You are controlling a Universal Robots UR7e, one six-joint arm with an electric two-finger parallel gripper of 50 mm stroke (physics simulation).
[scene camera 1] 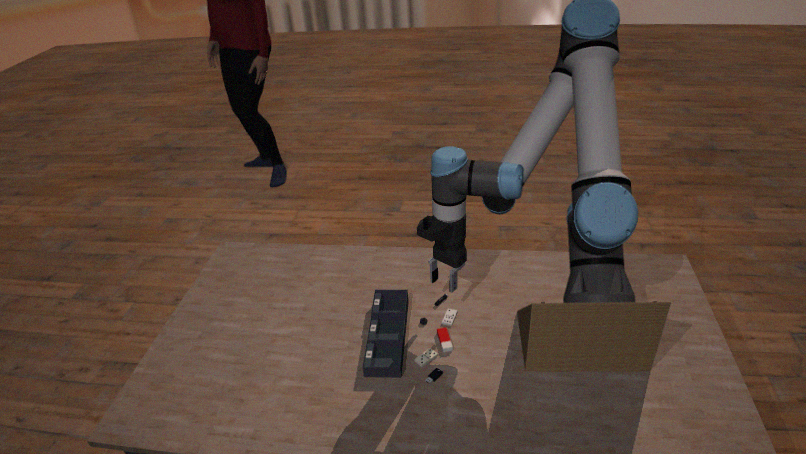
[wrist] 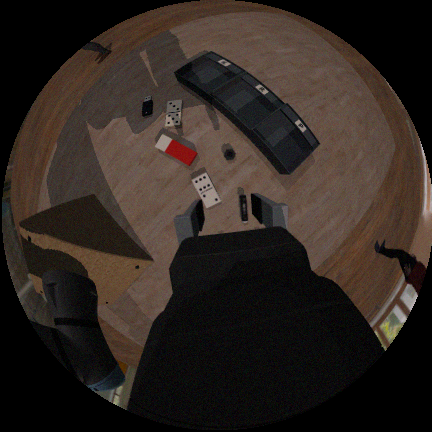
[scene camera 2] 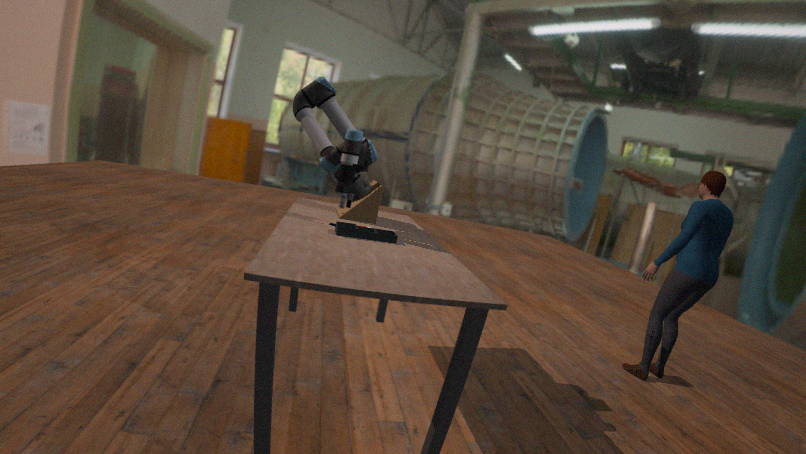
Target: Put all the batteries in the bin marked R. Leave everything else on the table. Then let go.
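Where they show: gripper, fingertip midpoint: (scene camera 1: 443,285) (wrist: 227,206) (scene camera 2: 345,207); arm's base, origin of the base link: (scene camera 1: 599,306) (wrist: 67,285) (scene camera 2: 360,194).
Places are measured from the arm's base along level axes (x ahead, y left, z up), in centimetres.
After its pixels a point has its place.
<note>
A thin black cylinder with a lighter end, probably a battery (scene camera 1: 440,300) {x 35.8, y -12.8, z -11.1 cm} (wrist: 243,207) {x 35.8, y -13.1, z -10.9 cm}, lies on the table. A short dark round or hexagonal piece (scene camera 1: 423,321) {x 39.4, y -4.8, z -11.0 cm} (wrist: 229,153) {x 39.5, y -5.4, z -11.1 cm} is between it and the dark three-part bin tray (scene camera 1: 382,372) {x 46.9, y 12.3, z -10.4 cm} (scene camera 2: 365,232) {x 51.8, y -1.0, z -9.1 cm}; its kind is unclear. The tray's middle compartment, the R bin (scene camera 1: 389,328) {x 47.5, y -2.2, z -11.2 cm} (wrist: 245,101) {x 47.9, y 0.0, z -11.2 cm}, carries the R label (wrist: 261,89) {x 50.8, y -0.1, z -9.1 cm}; I make out no object inside. My gripper (scene camera 1: 443,283) {x 34.6, y -9.6, z -3.3 cm} (scene camera 2: 345,204) {x 34.6, y -9.6, z -3.3 cm} (wrist: 227,206) {x 34.6, y -9.6, z -3.3 cm} is open and empty, pointing down above the thin black cylinder, which shows between the fingertips in the wrist view, nearer one finger.
A domino (scene camera 1: 449,316) {x 33.2, y -7.1, z -11.2 cm} (wrist: 206,190) {x 33.2, y -7.4, z -11.3 cm}, a red and white block (scene camera 1: 444,339) {x 33.9, y 1.3, z -10.6 cm} (wrist: 176,150) {x 34.0, y 0.3, z -10.6 cm}, a second domino (scene camera 1: 426,356) {x 37.8, y 6.4, z -11.1 cm} (wrist: 173,113) {x 37.7, y 5.9, z -11.2 cm} and a black USB stick (scene camera 1: 434,375) {x 35.5, y 11.7, z -11.2 cm} (wrist: 147,107) {x 35.5, y 10.8, z -11.2 cm} lie beside the tray. A brown angled panel (scene camera 1: 597,338) {x 1.4, y 8.2, z -1.7 cm} stands before the arm's base.
</note>
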